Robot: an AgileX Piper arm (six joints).
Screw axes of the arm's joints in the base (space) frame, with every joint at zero. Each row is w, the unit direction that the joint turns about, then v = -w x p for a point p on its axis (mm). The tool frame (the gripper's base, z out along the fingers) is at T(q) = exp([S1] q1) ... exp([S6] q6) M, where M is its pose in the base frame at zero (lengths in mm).
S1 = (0, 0, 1, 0, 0, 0)
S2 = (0, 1, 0, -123, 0, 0)
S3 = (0, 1, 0, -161.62, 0, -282.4)
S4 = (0.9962, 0, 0.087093, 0, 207.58, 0)
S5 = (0, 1, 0, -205.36, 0, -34.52)
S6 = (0.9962, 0, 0.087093, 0, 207.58, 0)
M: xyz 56.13 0 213.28 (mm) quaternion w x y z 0.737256 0 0.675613 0
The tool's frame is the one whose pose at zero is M.
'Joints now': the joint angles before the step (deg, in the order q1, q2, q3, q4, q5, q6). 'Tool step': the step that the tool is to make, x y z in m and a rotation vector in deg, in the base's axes. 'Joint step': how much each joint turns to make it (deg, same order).
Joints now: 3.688, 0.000, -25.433, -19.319, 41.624, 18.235
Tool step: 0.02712, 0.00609, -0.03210, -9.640, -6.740, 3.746
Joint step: -0.003, 0.001, 11.725, -7.679, -19.345, -0.007
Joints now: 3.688, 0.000, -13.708, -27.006, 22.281, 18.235
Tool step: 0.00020, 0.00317, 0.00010, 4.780, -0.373, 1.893
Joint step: -0.001, 0.000, -0.050, 5.064, -0.685, 0.042
